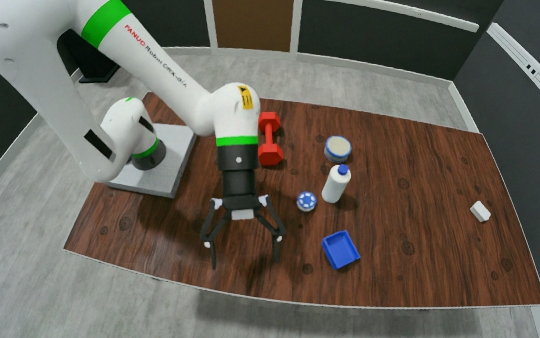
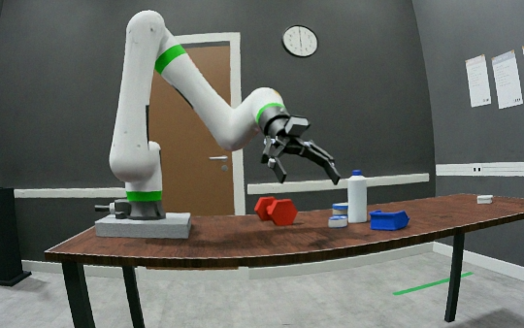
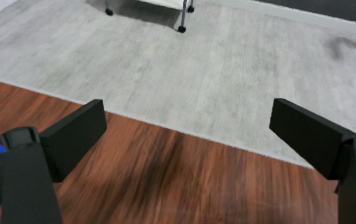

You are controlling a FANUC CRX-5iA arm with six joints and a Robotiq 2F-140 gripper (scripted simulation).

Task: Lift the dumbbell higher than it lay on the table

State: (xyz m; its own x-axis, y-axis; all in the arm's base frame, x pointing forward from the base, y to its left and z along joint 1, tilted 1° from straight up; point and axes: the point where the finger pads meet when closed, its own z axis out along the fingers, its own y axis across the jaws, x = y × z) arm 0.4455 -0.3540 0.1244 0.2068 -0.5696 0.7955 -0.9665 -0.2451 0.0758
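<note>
Now: the red dumbbell 48 cm to the left of my hand and 12 cm below it. The rest, counted from my hand: blue tray 27 cm ahead, 9 cm to the left, 14 cm below; blue-and-white bowl 27 cm ahead, 48 cm to the left, 14 cm below; small blue-and-white disc 16 cm ahead, 25 cm to the left, 15 cm below.
</note>
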